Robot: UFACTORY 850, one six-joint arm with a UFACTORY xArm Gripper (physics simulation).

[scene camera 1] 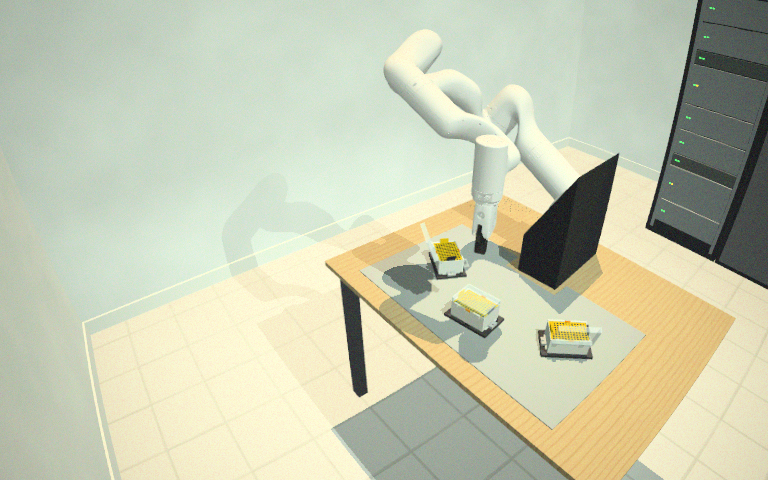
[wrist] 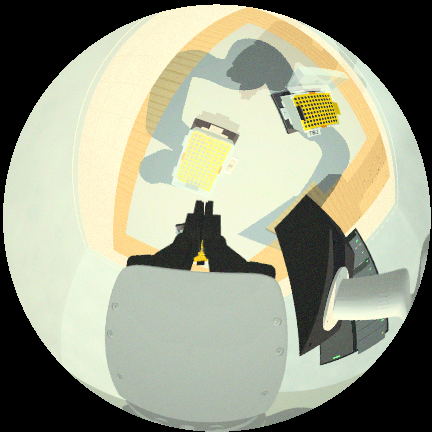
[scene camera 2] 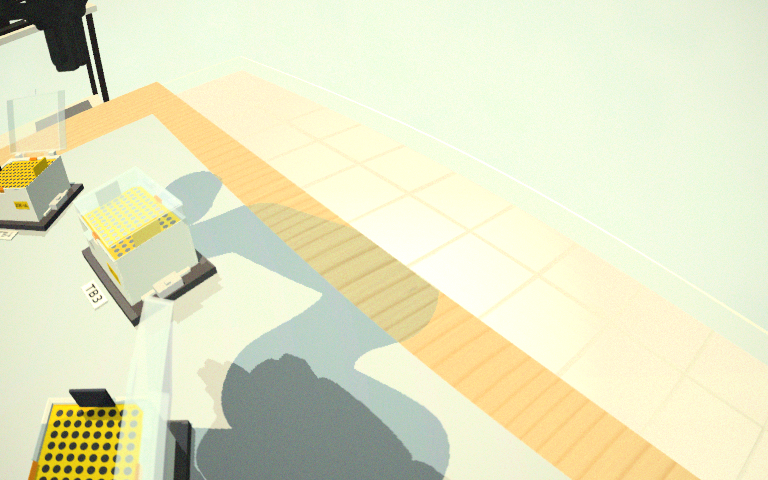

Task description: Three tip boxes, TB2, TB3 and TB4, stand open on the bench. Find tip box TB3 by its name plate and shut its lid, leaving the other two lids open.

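Tip box TB3 (scene camera 1: pixel 475 310) (scene camera 2: pixel 155 254) (wrist: pixel 204 161) stands in the middle, its clear lid lying down over the yellow rack. Its name plate (scene camera 2: pixel 94 294) reads TB3. Tip box TB2 (scene camera 1: pixel 450 266) (scene camera 2: pixel 90 447) (wrist: pixel 316 112) has its lid (scene camera 1: pixel 425 233) (wrist: pixel 317 78) standing up. Tip box TB4 (scene camera 1: pixel 568 343) (scene camera 2: pixel 48 195) also has its lid (scene camera 1: pixel 595 334) (scene camera 2: pixel 36 123) up; in the wrist view it is mostly hidden behind the gripper. My gripper (scene camera 1: pixel 480 250) (scene camera 2: pixel 68 65) (wrist: pixel 204 211) is shut and empty, raised above the bench and apart from TB3.
The boxes stand on a grey mat (scene camera 1: pixel 546 399) on the wooden bench (scene camera 1: pixel 673 333). A tall black wedge-shaped block (scene camera 1: pixel 543 243) (wrist: pixel 312 270) stands near the arm's base. A server rack (scene camera 1: pixel 719 107) stands on the floor beyond the bench.
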